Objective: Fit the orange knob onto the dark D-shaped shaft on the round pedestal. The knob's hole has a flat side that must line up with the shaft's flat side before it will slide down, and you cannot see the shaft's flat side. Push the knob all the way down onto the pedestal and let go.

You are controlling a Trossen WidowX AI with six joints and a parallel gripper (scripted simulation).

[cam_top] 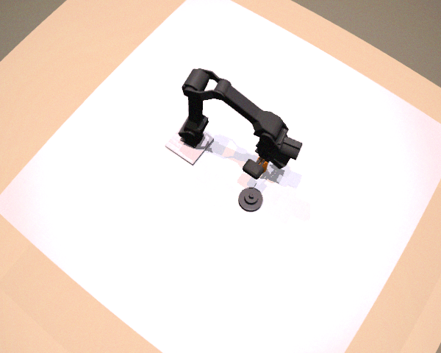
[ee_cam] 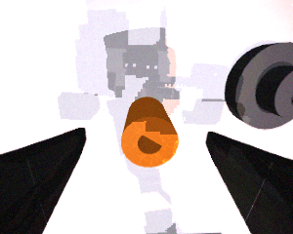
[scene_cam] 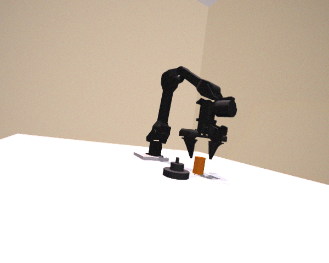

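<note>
The orange knob lies 20 mm below my gripper tip. From my gripper tip the other things lie so: pedestal 130 mm to the right, 20 mm below, 20 mm ahead.
</note>
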